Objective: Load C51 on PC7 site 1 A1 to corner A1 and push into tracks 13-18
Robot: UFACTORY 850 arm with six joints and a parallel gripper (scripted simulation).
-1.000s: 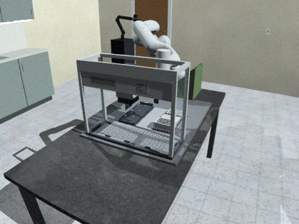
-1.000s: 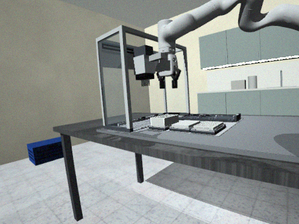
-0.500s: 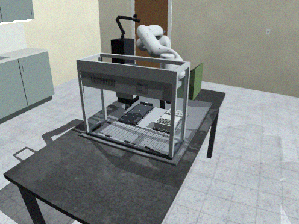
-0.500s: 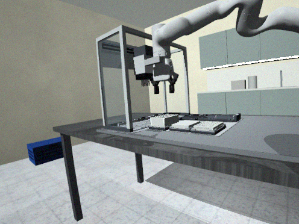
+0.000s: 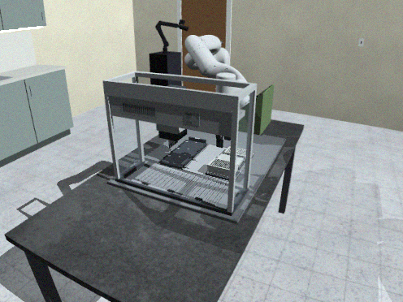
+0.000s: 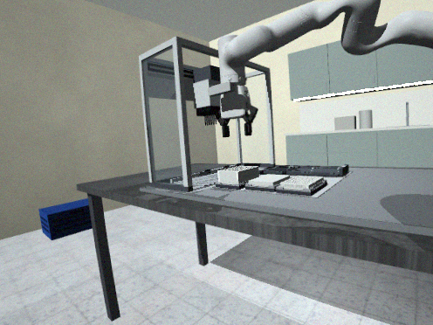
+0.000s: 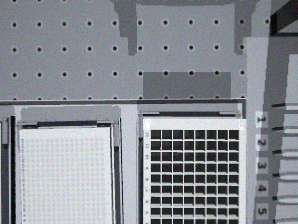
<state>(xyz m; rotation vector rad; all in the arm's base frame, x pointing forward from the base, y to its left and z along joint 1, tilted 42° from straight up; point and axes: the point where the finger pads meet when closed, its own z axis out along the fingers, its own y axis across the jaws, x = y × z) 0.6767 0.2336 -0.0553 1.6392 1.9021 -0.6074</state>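
The nest S3 lies 17 cm below my hand. From my hand the other things lie so: 96-well plate C15: 22 cm behind, 15 cm below, 3 cm to the right; pipetting head: 24 cm ahead, 18 cm above, 10 cm to the right; dark plate carrier PC7: 28 cm to the right, 16 cm below, 8 cm behind.
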